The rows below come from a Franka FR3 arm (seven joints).
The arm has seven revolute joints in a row. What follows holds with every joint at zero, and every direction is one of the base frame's.
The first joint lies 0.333 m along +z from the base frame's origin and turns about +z.
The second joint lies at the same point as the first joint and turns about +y.
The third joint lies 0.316 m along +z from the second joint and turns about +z.
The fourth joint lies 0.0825 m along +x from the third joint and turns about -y.
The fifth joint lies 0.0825 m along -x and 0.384 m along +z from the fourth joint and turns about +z.
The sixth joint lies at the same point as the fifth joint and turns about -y.
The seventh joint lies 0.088 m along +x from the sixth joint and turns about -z.
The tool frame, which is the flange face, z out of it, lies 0.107 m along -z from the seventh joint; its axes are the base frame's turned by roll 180, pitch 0 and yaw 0 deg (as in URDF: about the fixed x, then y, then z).
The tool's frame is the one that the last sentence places.
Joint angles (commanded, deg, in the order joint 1, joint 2, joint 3, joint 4, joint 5, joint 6, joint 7), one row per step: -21.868, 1.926, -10.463, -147.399, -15.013, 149.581, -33.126; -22.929, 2.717, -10.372, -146.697, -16.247, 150.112, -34.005; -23.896, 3.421, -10.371, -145.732, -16.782, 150.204, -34.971; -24.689, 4.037, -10.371, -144.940, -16.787, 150.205, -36.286; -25.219, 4.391, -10.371, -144.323, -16.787, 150.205, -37.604; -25.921, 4.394, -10.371, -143.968, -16.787, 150.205, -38.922; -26.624, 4.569, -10.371, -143.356, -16.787, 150.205, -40.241; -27.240, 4.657, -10.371, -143.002, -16.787, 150.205, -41.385; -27.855, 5.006, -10.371, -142.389, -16.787, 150.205, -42.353; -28.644, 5.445, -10.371, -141.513, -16.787, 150.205, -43.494; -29.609, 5.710, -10.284, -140.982, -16.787, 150.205, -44.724; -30.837, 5.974, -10.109, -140.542, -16.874, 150.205, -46.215
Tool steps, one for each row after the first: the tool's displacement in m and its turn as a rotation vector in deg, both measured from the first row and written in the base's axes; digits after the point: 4 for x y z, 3 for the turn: 0.0001, -0.0084, -0.0011, -0.724, 0.109, 1.043; 0.0008, -0.0179, -0.0005, -1.182, 0.163, 1.514; 0.0009, -0.0258, -0.0004, -1.307, 0.267, 2.034; 0.0015, -0.0316, 0.0006, -1.443, 0.279, 2.813; 0.0002, -0.0376, 0.0029, -1.583, 0.195, 3.414; -0.0001, -0.0446, 0.0053, -1.810, 0.069, 4.018; -0.0013, -0.0501, 0.0069, -1.932, 0.048, 4.535; -0.0016, -0.0564, 0.0080, -2.104, 0.035, 4.882; -0.0015, -0.0649, 0.0100, -2.397, -0.063, 5.229; -0.0037, -0.0727, 0.0112, -2.545, -0.032, 5.571; -0.0075, -0.0812, 0.0118, -2.646, 0.141, 6.067
